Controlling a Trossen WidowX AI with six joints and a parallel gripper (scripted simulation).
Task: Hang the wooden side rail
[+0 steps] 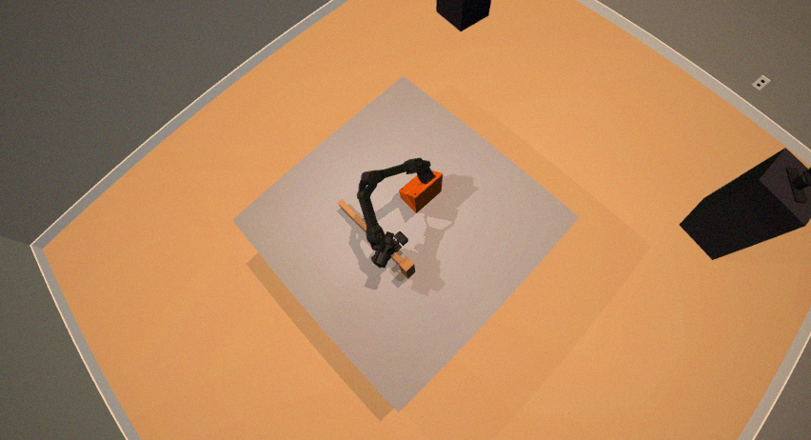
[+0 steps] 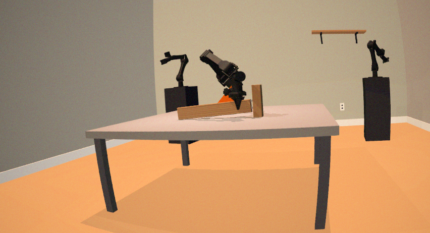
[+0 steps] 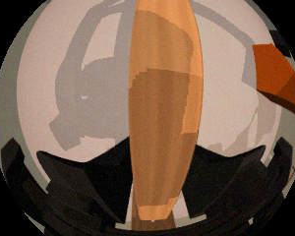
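Now: gripper tip 10 mm past the headboard post, 110 mm to the right of it and 40 mm below it.
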